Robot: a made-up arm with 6 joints.
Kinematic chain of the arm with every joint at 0, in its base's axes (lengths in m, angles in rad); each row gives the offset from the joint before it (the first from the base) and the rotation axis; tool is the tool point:
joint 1: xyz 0 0 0.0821 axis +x
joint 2: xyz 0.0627 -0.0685 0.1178 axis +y
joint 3: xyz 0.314 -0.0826 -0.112 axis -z
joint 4: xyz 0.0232 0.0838 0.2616 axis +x
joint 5: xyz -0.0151 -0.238 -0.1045 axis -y
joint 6: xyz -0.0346 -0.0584 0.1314 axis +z
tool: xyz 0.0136 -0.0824 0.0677
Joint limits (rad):
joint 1: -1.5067..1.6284
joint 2: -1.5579..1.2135
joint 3: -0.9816..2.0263
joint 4: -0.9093..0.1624
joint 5: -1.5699..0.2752
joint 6: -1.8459..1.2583
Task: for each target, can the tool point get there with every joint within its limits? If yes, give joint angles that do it. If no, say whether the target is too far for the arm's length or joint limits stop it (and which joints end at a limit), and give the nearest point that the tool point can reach.
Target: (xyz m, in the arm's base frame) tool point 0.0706 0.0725 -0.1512
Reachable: no: joint limits stop it (at a limit: joint 1, joint 4, joint 5, joint 6) | nearest point 0.0661 -0.0269 -0.1923 | short by 0.108 m
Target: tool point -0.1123 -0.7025 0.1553
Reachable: yes | joints 0.9314 -1.0044 -0.0005 -0.4734 -0.1822 -0.2248
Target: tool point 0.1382 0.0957 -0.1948
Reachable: no: joint limits stop it (at a limit: joint 1, joint 4, joint 5, joint 6) | nearest point 0.1099 0.0266 -0.2794 | short by 0.113 m
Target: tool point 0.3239 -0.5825 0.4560
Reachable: yes | joints 0.2506 -0.3467 0.4877 -0.5664 -1.2802 0.6664
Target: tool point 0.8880 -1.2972 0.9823
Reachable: no: too far | nearest point 0.4308 -0.6353 0.5230 | short by 0.926 m
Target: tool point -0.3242 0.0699 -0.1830
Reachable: no: joint limits stop it (at a limit: joint 1, joint 2, joint 5) | nearest point -0.2572 -0.0955 -0.1532 | short by 0.181 m
